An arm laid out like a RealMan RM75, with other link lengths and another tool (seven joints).
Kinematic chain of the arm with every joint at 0, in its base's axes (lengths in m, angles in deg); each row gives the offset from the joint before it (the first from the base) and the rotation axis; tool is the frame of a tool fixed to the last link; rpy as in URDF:
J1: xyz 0 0 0.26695 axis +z
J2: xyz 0 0 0 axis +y
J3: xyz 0 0 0.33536 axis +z
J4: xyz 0 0 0 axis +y
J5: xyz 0 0 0.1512 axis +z
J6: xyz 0 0 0 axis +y
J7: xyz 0 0 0.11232 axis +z
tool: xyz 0.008 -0.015 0.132 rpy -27.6 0 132.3
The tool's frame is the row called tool.
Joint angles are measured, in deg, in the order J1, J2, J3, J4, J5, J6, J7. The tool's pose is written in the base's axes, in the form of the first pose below.
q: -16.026, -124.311, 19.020, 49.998, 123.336, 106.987, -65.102
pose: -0.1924 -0.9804 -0.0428 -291.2; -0.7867 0.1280 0.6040 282.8; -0.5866 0.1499 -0.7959 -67.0; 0 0 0 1
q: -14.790, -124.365, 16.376, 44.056, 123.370, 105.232, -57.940
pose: -0.1802 -0.9833 -0.0263 -297.0; -0.7498 0.1201 0.6506 278.1; -0.6366 0.1370 -0.7589 -70.7; 0 0 0 1
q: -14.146, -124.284, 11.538, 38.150, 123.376, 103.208, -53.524
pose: -0.1142 -0.9931 -0.0274 -304.7; -0.7070 0.0619 0.7045 281.2; -0.6979 0.0998 -0.7092 -67.7; 0 0 0 1
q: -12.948, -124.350, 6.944, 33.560, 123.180, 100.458, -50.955
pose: -0.0314 -0.9974 -0.0646 -319.0; -0.6613 -0.0278 0.7496 283.4; -0.7495 0.0663 -0.6587 -63.7; 0 0 0 1
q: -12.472, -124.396, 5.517, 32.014, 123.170, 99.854, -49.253
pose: -0.0183 -0.9971 -0.0732 -322.3; -0.6419 -0.0445 0.7655 282.5; -0.7665 0.0610 -0.6393 -62.8; 0 0 0 1
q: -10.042, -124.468, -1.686, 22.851, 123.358, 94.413, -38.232
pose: 0.0153 -0.9873 -0.1584 -345.1; -0.5327 -0.1421 0.8343 278.9; -0.8462 0.0716 -0.5280 -62.6; 0 0 0 1
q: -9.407, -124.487, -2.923, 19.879, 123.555, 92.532, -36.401
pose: 0.0410 -0.9828 -0.1800 -349.8; -0.5209 -0.1747 0.8355 276.7; -0.8526 0.0595 -0.5191 -67.0; 0 0 0 1
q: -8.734, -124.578, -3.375, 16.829, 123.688, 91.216, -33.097
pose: 0.0389 -0.9818 -0.1860 -349.4; -0.5119 -0.1795 0.8401 272.8; -0.8581 0.0626 -0.5096 -73.6; 0 0 0 1
